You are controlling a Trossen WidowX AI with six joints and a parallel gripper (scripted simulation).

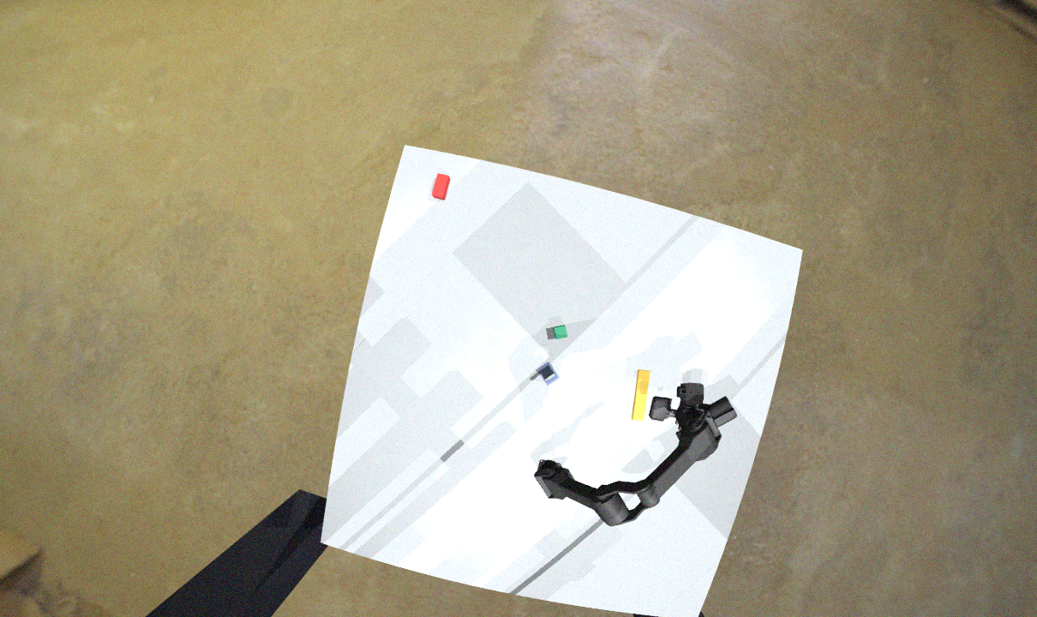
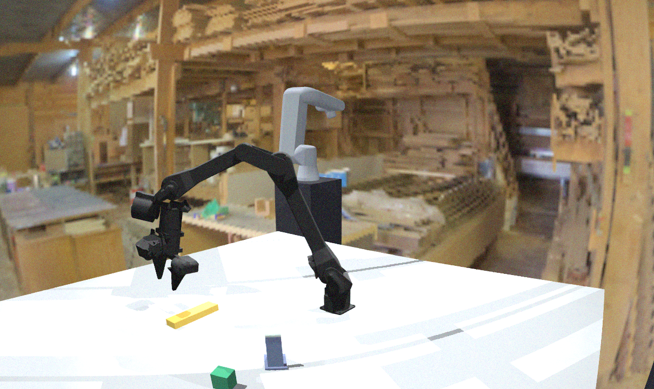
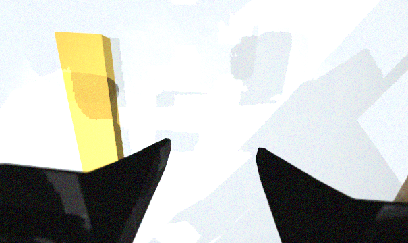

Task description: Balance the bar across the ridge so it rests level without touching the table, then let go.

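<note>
The yellow bar lies 100 mm to the left of my gripper tip, 50 mm below it and 10 mm behind it. The rest, counted from my gripper tip: green cube 380 mm to the left, 120 mm ahead, 40 mm below; red block 810 mm to the left, 450 mm ahead, 40 mm below.
</note>
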